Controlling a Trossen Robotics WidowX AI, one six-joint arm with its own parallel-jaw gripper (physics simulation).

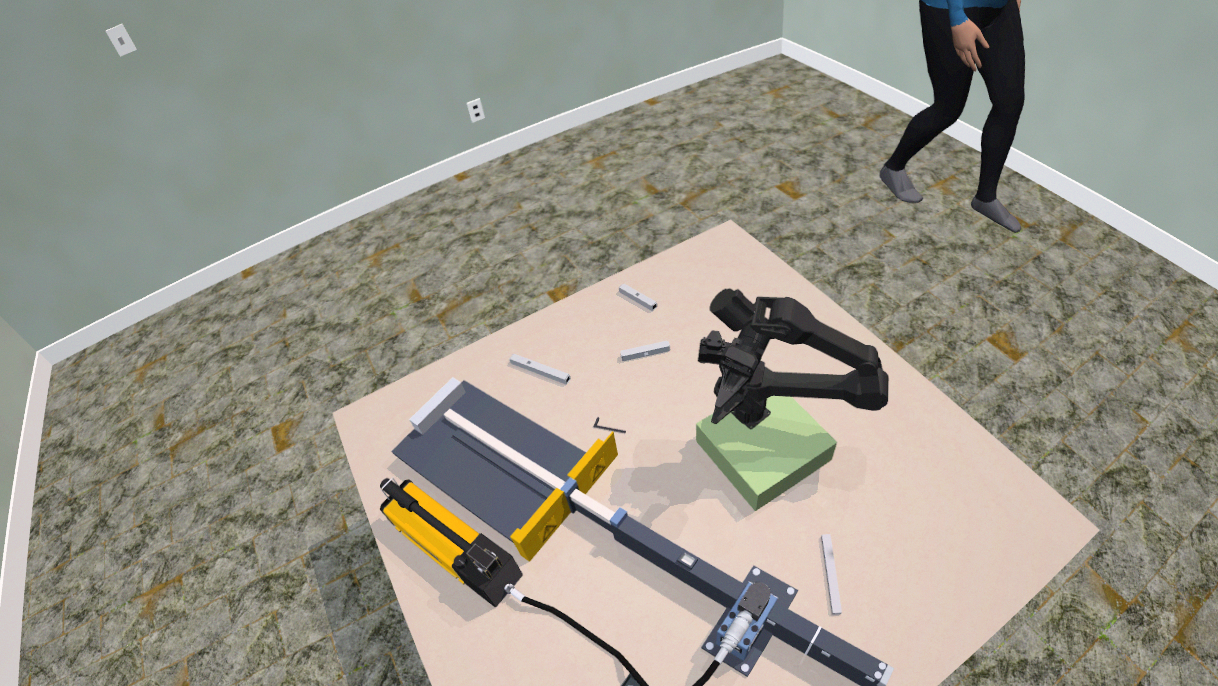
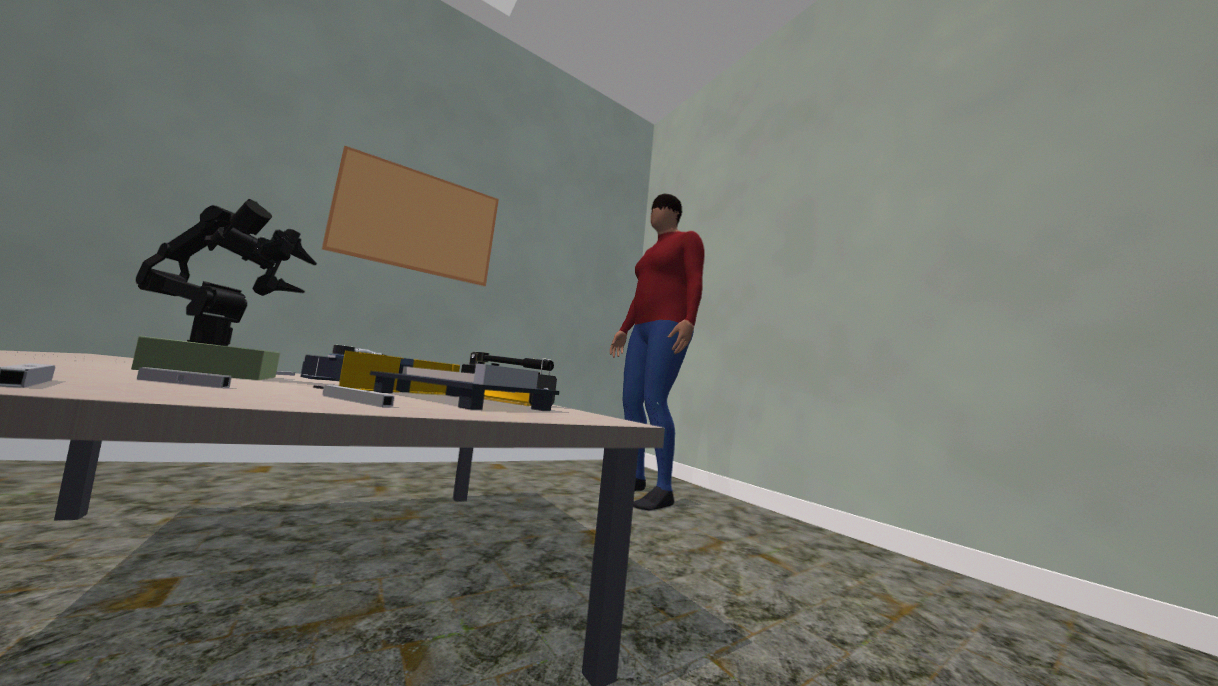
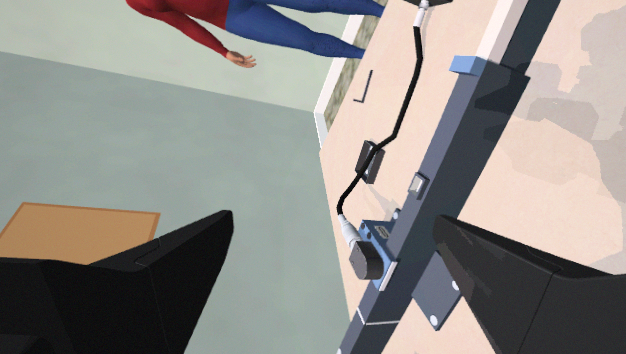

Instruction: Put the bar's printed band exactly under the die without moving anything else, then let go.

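Seen in the pictures: gripper, fingertip midpoint: [image 1: 715, 415] [image 2: 310, 278] [image 3: 334, 222]; arm's base, origin of the base link: [image 1: 750, 412] [image 2: 208, 344].
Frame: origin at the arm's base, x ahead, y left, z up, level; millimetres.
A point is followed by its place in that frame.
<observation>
A long white bar [image 1: 502, 447] {y -297, x 468, z -2 mm} [image 3: 502, 30] {y -31, x 381, z -5 mm} lies over the dark plate, passes the yellow fence and enters the dark rail [image 1: 673, 545] {y 126, x 333, z 4 mm} [image 3: 440, 145] {y 106, x 348, z 4 mm} at a blue collar [image 1: 618, 517] {y 16, x 381, z 22 mm} [image 3: 467, 65] {y 11, x 369, z 21 mm}. A blue press head [image 1: 754, 605] [image 3: 377, 235] with a black cap and white hose fitting straddles the rail. The die cannot be made out there, and I cannot make out a printed band on the bar. A thin white line [image 1: 813, 639] {y 429, x 268, z 5 mm} [image 3: 382, 322] {y 421, x 242, z -33 mm} crosses the rail beyond the head. My gripper [image 1: 739, 417] {y 61, x 169, z 214 mm} [image 2: 309, 277] {y 61, x 169, z 214 mm} [image 3: 334, 222] {y 61, x 169, z 214 mm} is open and empty, high above the table and apart from bar and rail.
The arm stands on a green block [image 1: 767, 451] {y 95, x 46, z 0 mm} [image 2: 204, 357] {y -49, x 5, z -31 mm}. A yellow fence [image 1: 596, 460] {y -132, x 328, z -2 mm}, yellow hand pump [image 1: 443, 528] {y -167, x 671, z 60 mm}, black hose [image 1: 588, 624] {y 127, x 557, z -61 mm} [image 3: 407, 95] {y 120, x 561, z -61 mm}, hex key [image 1: 609, 427] {y -219, x 236, z -66 mm} and several short silver tubes [image 1: 539, 368] {y -476, x 263, z -52 mm} [image 1: 645, 351] {y -337, x 29, z -53 mm} [image 1: 831, 574] {y 358, x 126, z -60 mm} lie around the rail and plate.
</observation>
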